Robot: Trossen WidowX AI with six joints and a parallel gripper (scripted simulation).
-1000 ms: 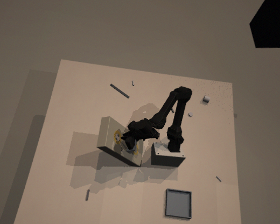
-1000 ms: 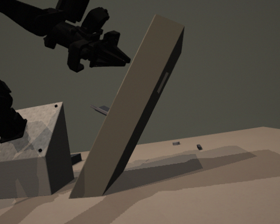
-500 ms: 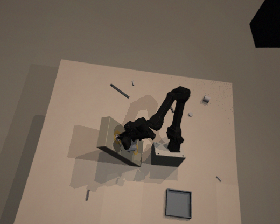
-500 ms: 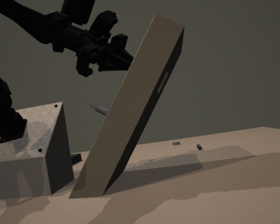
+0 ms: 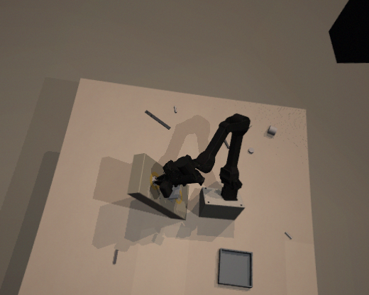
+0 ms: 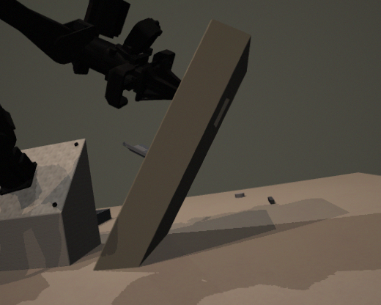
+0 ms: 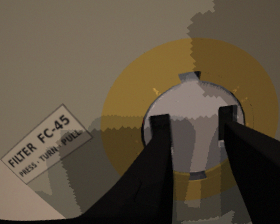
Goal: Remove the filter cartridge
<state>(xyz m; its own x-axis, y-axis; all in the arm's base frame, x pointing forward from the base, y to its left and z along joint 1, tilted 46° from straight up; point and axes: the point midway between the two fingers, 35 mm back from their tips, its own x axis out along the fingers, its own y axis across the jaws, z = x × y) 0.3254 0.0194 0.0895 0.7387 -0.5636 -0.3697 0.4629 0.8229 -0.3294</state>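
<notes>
My gripper tip is 2 cm short of the round filter cartridge and 1 cm above it. The rest, counted from my gripper tip: grey shelf: 10 cm below, 8 cm behind, 1 cm to the left; then grey framed tray: 37 cm behind, 34 cm to the left, 24 cm below; then service panel: 9 cm below, 3 cm behind.
</notes>
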